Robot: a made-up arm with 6 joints.
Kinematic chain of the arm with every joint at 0, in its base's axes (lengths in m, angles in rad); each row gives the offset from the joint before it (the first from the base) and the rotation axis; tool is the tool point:
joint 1: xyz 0 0 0.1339 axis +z
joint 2: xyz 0 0 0 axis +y
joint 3: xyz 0 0 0.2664 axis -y
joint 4: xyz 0 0 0 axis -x
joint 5: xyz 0.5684 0 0 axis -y
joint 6: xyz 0 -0.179 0 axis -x
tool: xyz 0 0 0
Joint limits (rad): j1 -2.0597..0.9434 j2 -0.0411..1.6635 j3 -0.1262..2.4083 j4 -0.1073..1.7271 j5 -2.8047..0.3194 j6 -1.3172..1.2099
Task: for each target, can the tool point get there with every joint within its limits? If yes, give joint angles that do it. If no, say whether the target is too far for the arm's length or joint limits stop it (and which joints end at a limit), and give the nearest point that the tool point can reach.
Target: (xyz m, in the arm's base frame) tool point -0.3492 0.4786 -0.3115
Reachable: no: joint limits stop it (at a limit: joint 1, joint 2, joint 3, joint 4) | nearest point -0.2149 -0.0251 -0.4414 | short by 0.537 m
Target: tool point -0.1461 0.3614 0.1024
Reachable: no: joint limits stop it (at a limit: joint 2, joint 3) | nearest point -0.2109 0.5217 0.6250 | short by 0.551 m
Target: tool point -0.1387 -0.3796 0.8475
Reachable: yes | joints -1.6314 0.9530 1.9923 0.8696 0.0707 -0.8144
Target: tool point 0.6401 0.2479 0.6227
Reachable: yes | joints 0.6327 1.1770 1.9033 0.0684 -1.1908 0.3068
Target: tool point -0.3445 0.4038 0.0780
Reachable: no: joint limits stop it (at a limit: joint 2, joint 3) | nearest point -0.3653 0.4281 0.6250 | short by 0.548 m
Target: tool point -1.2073 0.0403 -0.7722
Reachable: no: too far | nearest point -0.3598 -0.2952 -0.4349 | short by 0.972 m
